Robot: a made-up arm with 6 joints. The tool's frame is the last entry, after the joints.
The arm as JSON. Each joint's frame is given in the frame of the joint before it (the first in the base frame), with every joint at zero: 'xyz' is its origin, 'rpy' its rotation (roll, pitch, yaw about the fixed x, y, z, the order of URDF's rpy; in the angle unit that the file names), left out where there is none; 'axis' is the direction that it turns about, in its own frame. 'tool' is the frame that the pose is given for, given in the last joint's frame.
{
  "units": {
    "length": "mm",
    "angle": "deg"
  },
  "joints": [
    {
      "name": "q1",
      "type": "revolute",
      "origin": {
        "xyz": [
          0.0,
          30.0,
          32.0
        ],
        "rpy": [
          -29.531,
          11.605,
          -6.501
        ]
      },
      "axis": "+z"
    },
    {
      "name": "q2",
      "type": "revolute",
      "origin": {
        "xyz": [
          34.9,
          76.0,
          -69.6
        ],
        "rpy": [
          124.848,
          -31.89,
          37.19
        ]
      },
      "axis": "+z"
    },
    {
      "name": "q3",
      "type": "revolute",
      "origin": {
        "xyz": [
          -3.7,
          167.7,
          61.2
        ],
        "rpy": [
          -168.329,
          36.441,
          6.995
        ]
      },
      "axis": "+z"
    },
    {
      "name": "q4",
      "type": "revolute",
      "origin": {
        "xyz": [
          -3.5,
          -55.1,
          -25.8
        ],
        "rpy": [
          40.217,
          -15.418,
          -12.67
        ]
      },
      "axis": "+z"
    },
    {
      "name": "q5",
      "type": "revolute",
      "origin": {
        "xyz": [
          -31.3,
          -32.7,
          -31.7
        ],
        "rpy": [
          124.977,
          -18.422,
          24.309
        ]
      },
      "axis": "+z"
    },
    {
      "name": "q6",
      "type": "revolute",
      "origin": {
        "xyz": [
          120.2,
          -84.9,
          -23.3
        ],
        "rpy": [
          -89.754,
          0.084,
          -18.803
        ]
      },
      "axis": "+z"
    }
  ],
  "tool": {
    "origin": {
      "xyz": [
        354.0,
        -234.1,
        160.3
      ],
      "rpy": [
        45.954,
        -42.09,
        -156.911
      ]
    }
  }
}
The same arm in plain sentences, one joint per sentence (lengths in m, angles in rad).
The arm has six revolute joints in a row. What follows holds with every joint at zero, and every direction is one of the base frame's.
The first joint is mounted 0.03 m along +y and 0.032 m along +z from the base frame's origin and turns about the direction (0.229702, 0.469904, 0.852307).
The second joint is mounted 0.018 m along +x and 0.03 m along +y and 0.103 m along -z from the first joint and turns about the direction (0.605402, -0.722402, -0.334101).
The third joint is mounted 0.061 m along +x and 0.0969 m along -y and 0.137 m along +z from the second joint and turns about the direction (-0.925528, 0.155205, 0.345411).
The fourth joint is mounted 0.037 m along +x and 0.03 m along -y and 0.038 m along +z from the third joint and turns about the direction (-0.62581, -0.432907, 0.64881).
The fifth joint is mounted 0.043 m along +x and 0.025 m along -y and 0.024 m along -z from the fourth joint and turns about the direction (0.897777, 0.353091, 0.263293).
The sixth joint is mounted 0.074 m along -x and 0.129 m along +y and 0.009 m along -z from the fifth joint and turns about the direction (-0.136095, -0.336588, 0.931766).
The tool frame, which is the frame that the pose is given for, is mounted 0.04 m along +x and 0.338 m along +y and 0.3 m along +z from the sixth joint; its axes are the base frame's turned by roll 1.2115, pitch -0.555 and yaw -1.0044 rad (as in URDF: about the fixed x, then y, then z).

